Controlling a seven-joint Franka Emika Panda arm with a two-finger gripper.
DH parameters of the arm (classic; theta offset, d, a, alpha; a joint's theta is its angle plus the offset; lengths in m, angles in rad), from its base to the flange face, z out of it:
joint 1: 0 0.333 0 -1.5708
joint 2: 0 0 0 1.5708
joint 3: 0 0.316 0.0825 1.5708
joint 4: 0 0 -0.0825 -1.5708
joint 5: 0 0.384 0 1.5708
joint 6: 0 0 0.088 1.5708
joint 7: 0 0.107 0 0
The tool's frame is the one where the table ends.
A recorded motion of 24 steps. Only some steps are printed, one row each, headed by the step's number.
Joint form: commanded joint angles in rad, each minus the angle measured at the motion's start. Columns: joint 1, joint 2, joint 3, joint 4, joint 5, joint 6, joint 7.
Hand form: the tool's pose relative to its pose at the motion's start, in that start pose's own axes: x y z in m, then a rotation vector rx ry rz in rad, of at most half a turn. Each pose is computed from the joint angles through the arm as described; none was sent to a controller.
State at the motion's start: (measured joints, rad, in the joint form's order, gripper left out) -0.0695 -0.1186 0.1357 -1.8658 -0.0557 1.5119 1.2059
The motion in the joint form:
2: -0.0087 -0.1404 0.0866 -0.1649 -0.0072 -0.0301 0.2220
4: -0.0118 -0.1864 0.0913 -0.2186 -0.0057 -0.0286 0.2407
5: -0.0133 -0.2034 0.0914 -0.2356 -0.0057 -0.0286 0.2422
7: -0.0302 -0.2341 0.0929 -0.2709 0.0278 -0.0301 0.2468
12: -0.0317 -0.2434 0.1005 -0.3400 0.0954 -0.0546 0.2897
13: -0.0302 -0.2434 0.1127 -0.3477 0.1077 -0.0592 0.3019
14: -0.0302 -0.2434 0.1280 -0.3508 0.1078 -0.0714 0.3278
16: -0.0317 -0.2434 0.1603 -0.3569 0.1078 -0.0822 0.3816
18: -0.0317 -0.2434 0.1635 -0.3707 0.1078 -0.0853 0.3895
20: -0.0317 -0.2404 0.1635 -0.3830 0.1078 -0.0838 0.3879
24: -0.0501 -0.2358 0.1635 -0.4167 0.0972 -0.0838 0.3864
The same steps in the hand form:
2: -0.0550 0.0313 0.0210 -0.0680 0.0498 0.1625
4: -0.0609 0.0442 0.0288 -0.0769 0.0575 0.1850
5: -0.0621 0.0493 0.0306 -0.0781 0.0602 0.1899
7: -0.0628 0.0589 0.0368 -0.0794 0.0278 0.2116
12: -0.0748 0.0631 0.0674 -0.1497 -0.0480 0.2487
13: -0.0820 0.0619 0.0714 -0.1616 -0.0537 0.2496
14: -0.0887 0.0616 0.0739 -0.1796 -0.0449 0.2635
16: -0.1017 0.0596 0.0782 -0.2018 -0.0227 0.2937
18: -0.1030 0.0607 0.0847 -0.2191 -0.0220 0.2997
20: -0.1027 0.0608 0.0911 -0.2326 -0.0246 0.2982
24: -0.0941 0.0647 0.1080 -0.2720 -0.0270 0.3146

